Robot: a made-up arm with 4 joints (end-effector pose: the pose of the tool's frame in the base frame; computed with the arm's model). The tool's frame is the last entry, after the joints.
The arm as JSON. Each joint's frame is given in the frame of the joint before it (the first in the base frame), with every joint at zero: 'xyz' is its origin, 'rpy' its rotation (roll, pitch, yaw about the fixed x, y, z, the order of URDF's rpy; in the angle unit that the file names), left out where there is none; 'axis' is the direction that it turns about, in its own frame. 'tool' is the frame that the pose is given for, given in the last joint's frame.
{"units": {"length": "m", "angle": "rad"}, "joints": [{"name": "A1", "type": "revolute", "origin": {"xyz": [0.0, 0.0, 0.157]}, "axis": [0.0, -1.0, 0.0]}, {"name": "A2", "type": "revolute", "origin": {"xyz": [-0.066, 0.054, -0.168]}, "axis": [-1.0, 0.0, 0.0]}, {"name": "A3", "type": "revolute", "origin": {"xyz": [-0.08, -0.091, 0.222]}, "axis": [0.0, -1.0, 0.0]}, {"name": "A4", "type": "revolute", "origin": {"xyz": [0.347, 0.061, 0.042]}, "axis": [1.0, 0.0, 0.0]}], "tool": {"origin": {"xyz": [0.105, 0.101, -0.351]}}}
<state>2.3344 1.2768 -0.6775 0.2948</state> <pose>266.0 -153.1 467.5 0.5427 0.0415 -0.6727 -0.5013</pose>
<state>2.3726 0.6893 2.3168 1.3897</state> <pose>362.1 629.9 -202.4 0.2891 0.6806 0.5231 -0.4237</pose>
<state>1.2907 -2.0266 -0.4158 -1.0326</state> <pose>381.3 326.2 231.2 0.6922 0.2487 -0.5105 0.4454</pose>
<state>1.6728 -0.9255 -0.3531 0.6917</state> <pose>-18.6 287.8 377.7 0.5850 0.4620 -0.3877 0.5423</pose>
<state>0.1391 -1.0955 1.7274 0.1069</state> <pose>40.0 -532.1 420.0 0.4879 0.3916 -0.7049 -0.3343</pose>
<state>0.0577 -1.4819 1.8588 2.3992</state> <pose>-627.8 -482.6 134.0 0.2369 -0.5474 0.7119 -0.3707</pose>
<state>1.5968 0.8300 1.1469 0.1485</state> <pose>-97.3 516.0 459.0 0.2095 -0.3785 -0.9013 -0.0231</pose>
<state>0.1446 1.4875 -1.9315 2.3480</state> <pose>80.7 -260.5 -179.0 0.4954 0.2925 -0.3163 -0.7543</pose>
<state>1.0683 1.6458 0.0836 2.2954</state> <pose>464.7 648.7 215.6 0.8233 0.2548 -0.4681 0.1955</pose>
